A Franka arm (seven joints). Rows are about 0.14 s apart.
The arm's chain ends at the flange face. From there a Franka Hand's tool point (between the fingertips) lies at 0.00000 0.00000 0.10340 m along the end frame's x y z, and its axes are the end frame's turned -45 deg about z.
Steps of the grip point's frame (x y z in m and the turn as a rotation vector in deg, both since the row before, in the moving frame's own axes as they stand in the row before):
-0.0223, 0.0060, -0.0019, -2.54, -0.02, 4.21
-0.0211, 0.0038, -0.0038, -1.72, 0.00, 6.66
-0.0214, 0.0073, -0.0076, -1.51, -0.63, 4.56
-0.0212, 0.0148, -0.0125, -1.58, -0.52, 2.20
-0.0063, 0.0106, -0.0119, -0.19, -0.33, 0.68
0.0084, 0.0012, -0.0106, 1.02, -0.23, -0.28
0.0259, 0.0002, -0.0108, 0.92, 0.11, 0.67
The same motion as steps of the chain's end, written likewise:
-0.0146, 0.0166, -0.0018, -1.81, 1.78, 4.21
-0.0143, 0.0153, -0.0038, -1.22, 1.22, 6.66
-0.0110, 0.0175, -0.0076, -1.51, 0.62, 4.56
-0.0058, 0.0228, -0.0125, -1.48, 0.75, 2.20
0.0032, 0.0113, -0.0119, -0.37, -0.10, 0.68
0.0084, -0.0041, -0.0106, 0.56, -0.88, -0.28
0.0195, -0.0169, -0.0108, 0.73, -0.57, 0.67

